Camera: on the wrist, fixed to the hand. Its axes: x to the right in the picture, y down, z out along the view.
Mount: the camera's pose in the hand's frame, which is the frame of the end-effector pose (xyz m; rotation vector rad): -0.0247 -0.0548 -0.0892 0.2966 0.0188 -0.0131
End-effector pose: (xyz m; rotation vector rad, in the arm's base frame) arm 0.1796 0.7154 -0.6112 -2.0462 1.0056 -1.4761
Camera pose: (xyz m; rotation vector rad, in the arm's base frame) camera 0.1088 0.7762 -0.5577 -1.8335 0.7303 -1.5501
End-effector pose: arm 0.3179 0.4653 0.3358 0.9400 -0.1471 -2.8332
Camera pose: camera 0.3848 0.5195 0.2713 1.0233 -0.5740 -2.8635
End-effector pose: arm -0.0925 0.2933 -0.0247 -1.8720 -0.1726 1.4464
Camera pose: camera -0.0051 0.2771 0.0358 -1.6388 0.0379 1.3631
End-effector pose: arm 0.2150 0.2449 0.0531 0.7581 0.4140 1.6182
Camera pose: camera 0.1959 0.2449 -0.0528 0.9601 0.6813 1.5708
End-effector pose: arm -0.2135 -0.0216 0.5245 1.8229 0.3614 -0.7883
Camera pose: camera -0.2330 0.0841 0.5210 2.1069 0.2795 -0.8703
